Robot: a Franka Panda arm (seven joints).
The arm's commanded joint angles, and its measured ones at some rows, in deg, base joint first. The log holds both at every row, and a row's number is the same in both.
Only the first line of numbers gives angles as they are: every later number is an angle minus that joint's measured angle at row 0.
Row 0, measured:
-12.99, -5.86, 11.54, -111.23, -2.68, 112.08, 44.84
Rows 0 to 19, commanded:
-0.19, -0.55, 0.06, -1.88, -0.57, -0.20, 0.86
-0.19, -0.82, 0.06, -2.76, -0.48, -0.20, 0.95
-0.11, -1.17, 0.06, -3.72, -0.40, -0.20, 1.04
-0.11, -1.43, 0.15, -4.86, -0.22, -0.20, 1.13
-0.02, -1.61, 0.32, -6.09, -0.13, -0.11, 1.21
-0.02, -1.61, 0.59, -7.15, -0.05, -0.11, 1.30
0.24, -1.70, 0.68, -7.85, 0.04, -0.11, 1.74
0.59, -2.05, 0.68, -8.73, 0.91, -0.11, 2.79
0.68, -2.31, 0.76, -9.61, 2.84, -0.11, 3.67
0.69, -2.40, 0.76, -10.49, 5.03, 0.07, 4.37
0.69, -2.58, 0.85, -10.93, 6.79, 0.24, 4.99
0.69, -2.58, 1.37, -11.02, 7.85, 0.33, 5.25
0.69, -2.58, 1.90, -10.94, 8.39, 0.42, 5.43
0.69, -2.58, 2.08, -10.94, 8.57, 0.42, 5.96
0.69, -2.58, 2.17, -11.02, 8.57, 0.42, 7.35
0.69, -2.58, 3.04, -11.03, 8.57, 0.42, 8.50
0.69, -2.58, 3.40, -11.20, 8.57, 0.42, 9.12
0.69, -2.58, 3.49, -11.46, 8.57, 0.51, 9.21
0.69, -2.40, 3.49, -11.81, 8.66, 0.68, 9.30
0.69, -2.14, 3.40, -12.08, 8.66, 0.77, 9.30
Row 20, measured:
0.94, -1.17, 2.87, -10.07, 7.71, -0.10, 8.20
